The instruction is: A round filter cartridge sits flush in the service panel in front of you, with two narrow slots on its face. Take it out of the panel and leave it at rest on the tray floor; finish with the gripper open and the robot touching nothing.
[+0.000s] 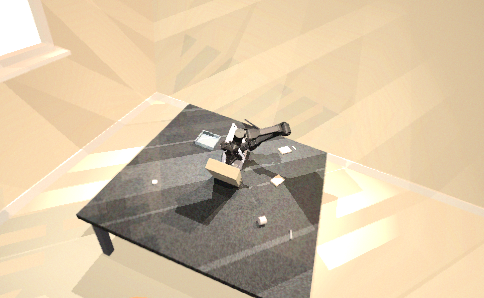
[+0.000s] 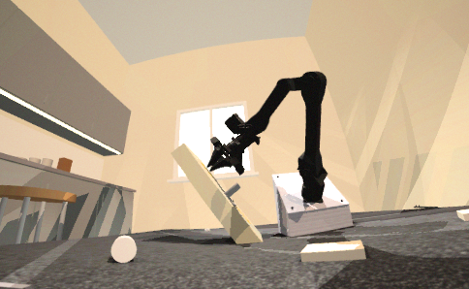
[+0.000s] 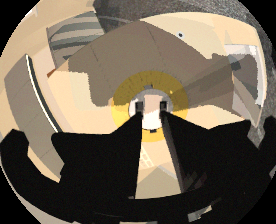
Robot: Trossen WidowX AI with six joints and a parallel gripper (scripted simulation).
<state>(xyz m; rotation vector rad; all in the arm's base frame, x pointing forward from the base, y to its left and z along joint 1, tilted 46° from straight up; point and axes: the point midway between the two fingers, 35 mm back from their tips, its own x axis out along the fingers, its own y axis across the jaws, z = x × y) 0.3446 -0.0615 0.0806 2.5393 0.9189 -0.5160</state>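
Now: gripper tip 20 mm short of the round filter cartridge and 10 mm above it. Round my gripper tip: tan service panel 90 mm below, 30 mm behind; grey tray 400 mm behind, 300 mm to the right, 240 mm below; thin stick 490 mm to the left, 250 mm below, 80 mm ahead.
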